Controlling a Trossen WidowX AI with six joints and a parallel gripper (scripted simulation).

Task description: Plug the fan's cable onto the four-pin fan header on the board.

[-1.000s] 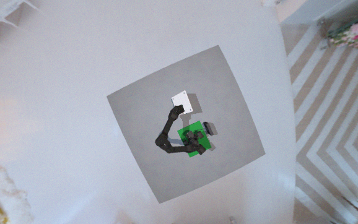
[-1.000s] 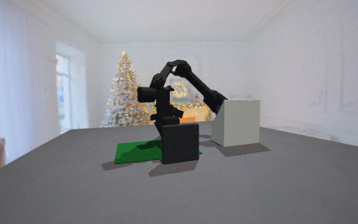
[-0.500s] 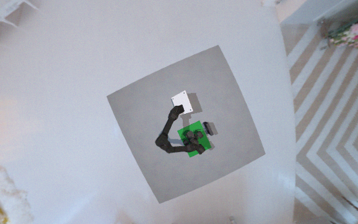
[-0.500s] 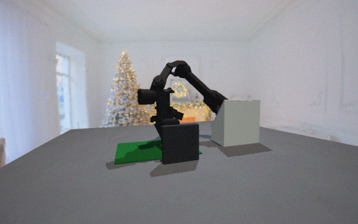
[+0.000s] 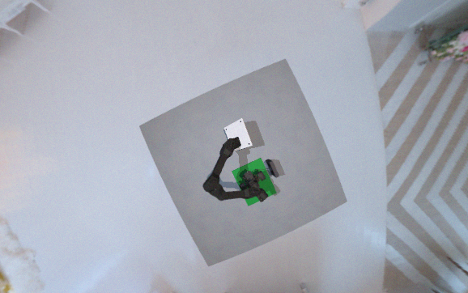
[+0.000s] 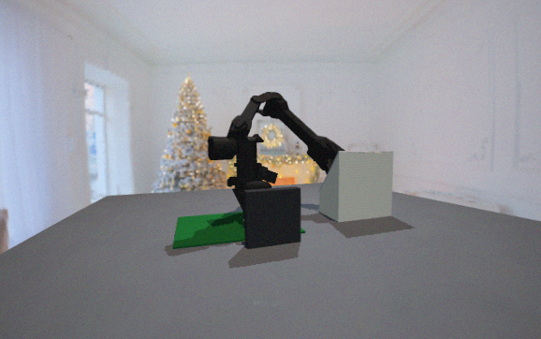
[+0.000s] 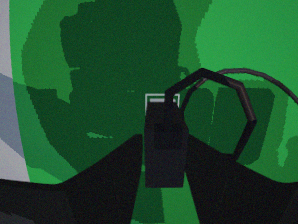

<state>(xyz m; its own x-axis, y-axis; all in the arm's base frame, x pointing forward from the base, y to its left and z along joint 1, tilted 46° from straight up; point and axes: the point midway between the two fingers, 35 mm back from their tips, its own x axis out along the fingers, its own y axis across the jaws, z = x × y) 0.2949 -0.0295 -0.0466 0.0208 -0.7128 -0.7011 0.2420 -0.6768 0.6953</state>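
The black fan plug lies 1 cm behind my gripper tip and 1 cm above it. The rest, counted from my gripper tip: black fan: 3 cm behind, 16 cm to the left, 4 cm above; then board: 4 cm ahead, 2 cm to the left, 3 cm below; then white four-pin fan header: 1 cm behind, 2 cm below.
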